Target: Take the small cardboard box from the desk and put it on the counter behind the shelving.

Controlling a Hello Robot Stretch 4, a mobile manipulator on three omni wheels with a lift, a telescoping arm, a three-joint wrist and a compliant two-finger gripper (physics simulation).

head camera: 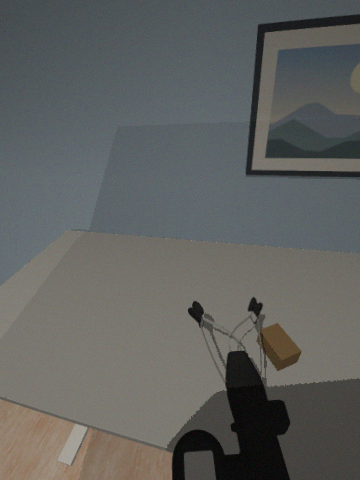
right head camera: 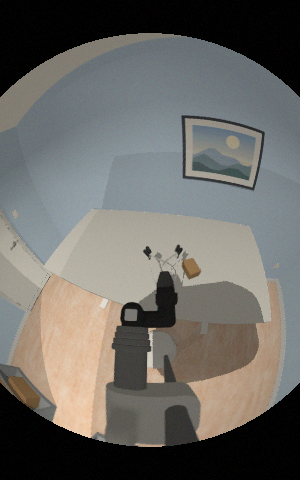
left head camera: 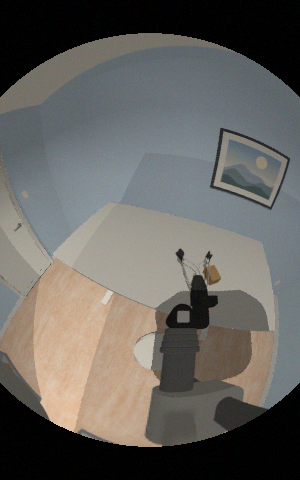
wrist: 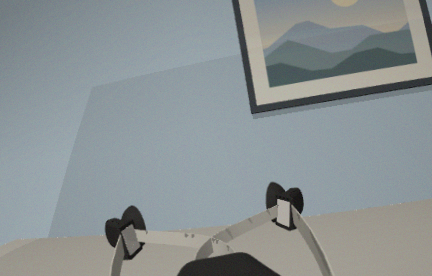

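Where they show: gripper, fingertip midpoint: [head camera: 223, 301] [right head camera: 162, 245] [left head camera: 193, 250] [wrist: 205, 210]; robot's base at its link origin: [right head camera: 155, 348] [left head camera: 154, 350].
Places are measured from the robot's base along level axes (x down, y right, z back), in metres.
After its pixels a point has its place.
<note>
The small brown cardboard box [head camera: 281, 346] @[x -0.973, y 0.230, z -0.428 m] [left head camera: 212, 274] @[x -0.973, y 0.225, z -0.430 m] [right head camera: 191, 268] @[x -0.973, y 0.230, z -0.427 m] lies on the light desk [head camera: 125, 300] @[x -0.923, y -0.208, z -0.667 m] [left head camera: 125, 250] @[x -0.923, y -0.271, z -0.587 m] [right head camera: 100, 245] @[x -0.923, y -0.327, z -0.665 m]. In the head view it is just right of the gripper's right finger. My gripper [head camera: 226, 309] @[x -1.098, y 0.088, z -0.477 m] [left head camera: 194, 255] @[x -1.098, y 0.088, z -0.477 m] [right head camera: 163, 251] @[x -1.098, y 0.088, z -0.477 m] [wrist: 205, 210] @[x -1.098, y 0.088, z -0.477 m] is open and empty, with its fingers spread above the desk; the box is not between them. In the wrist view the desk [wrist: 370, 235] @[x -0.923, y 0.415, z -0.722 m] shows along the bottom and the box does not show. The counter does not show in these views.
A framed picture [head camera: 254, 100] @[x -1.480, y 0.275, z -0.978 m] [left head camera: 216, 160] @[x -1.434, y 0.276, z -0.977 m] [right head camera: 184, 150] @[x -1.428, y 0.282, z -0.976 m] [wrist: 245, 65] @[x -1.370, y 0.274, z -0.978 m] hangs on the blue wall behind the desk. A door [left head camera: 25, 250] @[x -0.519, y -1.919, z -0.672 m] [right head camera: 17, 270] @[x -0.578, y -1.949, z -0.558 m] is at the left. A grey shelf unit with another brown box [right head camera: 24, 391] shows at lower left in the right head view.
</note>
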